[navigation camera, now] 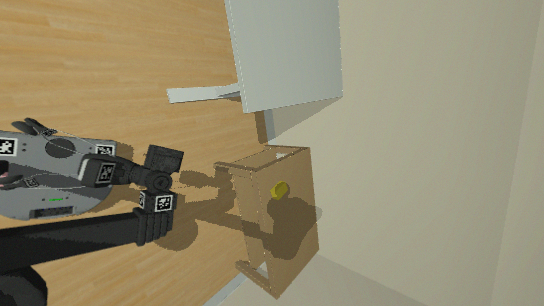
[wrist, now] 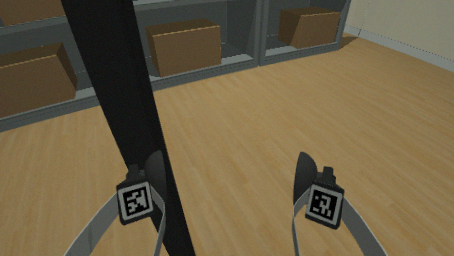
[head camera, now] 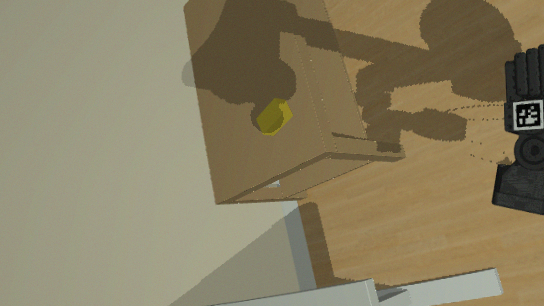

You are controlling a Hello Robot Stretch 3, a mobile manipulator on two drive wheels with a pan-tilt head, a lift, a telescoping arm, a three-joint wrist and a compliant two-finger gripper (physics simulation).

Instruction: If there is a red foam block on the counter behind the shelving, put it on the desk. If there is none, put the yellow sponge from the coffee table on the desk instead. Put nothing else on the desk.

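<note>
The yellow sponge lies on the brown coffee table, partly in shadow. The pale grey desk stands beside the coffee table, with a gap between them. My gripper is open and empty. It is over the robot's base, pointing away from the coffee table, well apart from the sponge. In the head camera view part of the wrist shows at the right edge and the fingers are out of view. A red foam block and the counter do not show.
Grey shelving with brown boxes stands across the wooden floor. The black mast crosses the left of the wrist view. The desk's foot sticks out over the floor. A wall runs behind both tables.
</note>
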